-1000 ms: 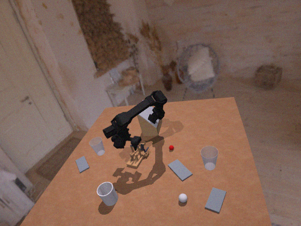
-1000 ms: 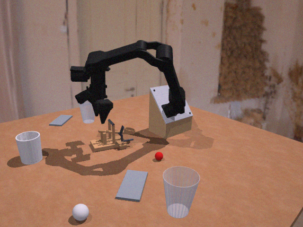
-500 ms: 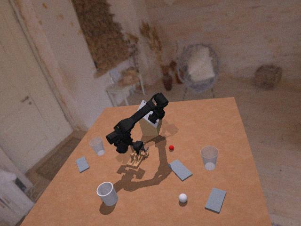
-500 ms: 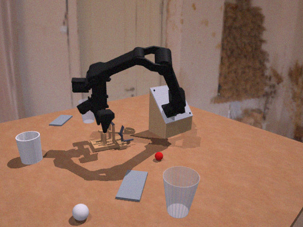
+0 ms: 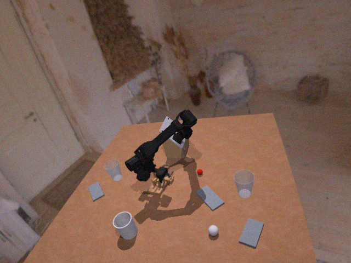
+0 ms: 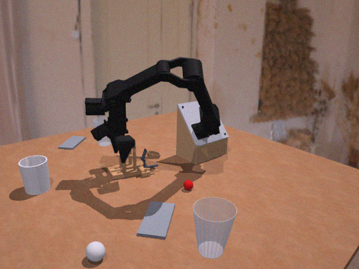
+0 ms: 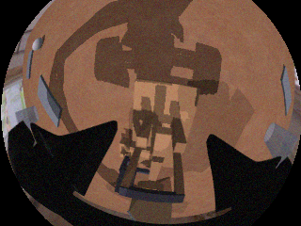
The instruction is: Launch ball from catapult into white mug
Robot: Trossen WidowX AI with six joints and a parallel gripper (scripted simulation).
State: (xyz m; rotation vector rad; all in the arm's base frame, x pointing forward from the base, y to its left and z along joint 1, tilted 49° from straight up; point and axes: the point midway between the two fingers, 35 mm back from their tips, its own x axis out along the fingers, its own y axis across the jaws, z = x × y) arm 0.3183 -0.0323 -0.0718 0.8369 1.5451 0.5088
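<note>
The red ball lies 12 cm behind my gripper tip, 23 cm to the left of it and 5 cm below it. The rest, counted from my gripper tip: white ball: 25 cm ahead, 34 cm to the left, 4 cm below; then white mug: 28 cm ahead, 6 cm to the right, 3 cm below; then wooden catapult: 6 cm behind, 4 cm to the left, 1 cm below.
</note>
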